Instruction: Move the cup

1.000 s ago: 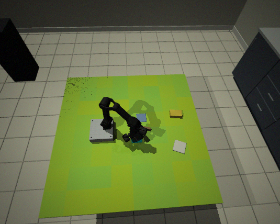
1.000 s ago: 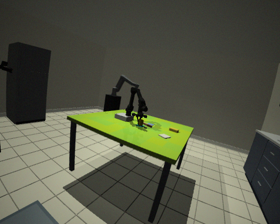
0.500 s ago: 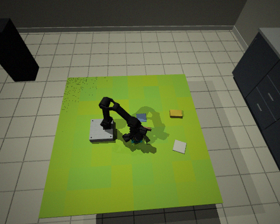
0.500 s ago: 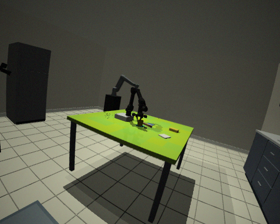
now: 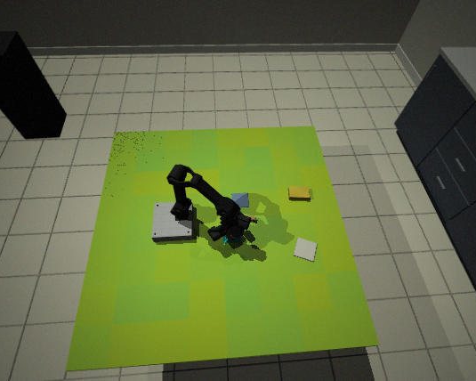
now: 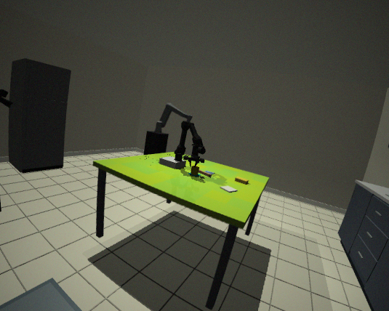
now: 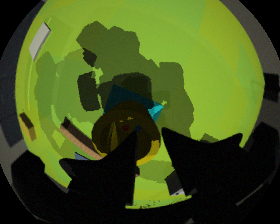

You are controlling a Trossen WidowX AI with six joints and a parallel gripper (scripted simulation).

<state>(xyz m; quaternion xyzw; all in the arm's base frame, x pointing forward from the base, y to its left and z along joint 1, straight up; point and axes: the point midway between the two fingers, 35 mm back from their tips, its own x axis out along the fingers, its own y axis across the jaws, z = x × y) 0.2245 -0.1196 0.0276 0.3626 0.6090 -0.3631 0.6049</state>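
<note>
Right now the brown-yellow cup is 20 mm ahead of my gripper tip, 10 mm to the left of it and 20 mm below it. From my gripper tip the other things lie so: blue-grey pad: 90 mm ahead, 210 mm to the left, 60 mm below; brown stick: 60 mm ahead, 110 mm to the left, 50 mm below; cyan pad: 30 mm ahead, 10 mm to the left, 60 mm below.
</note>
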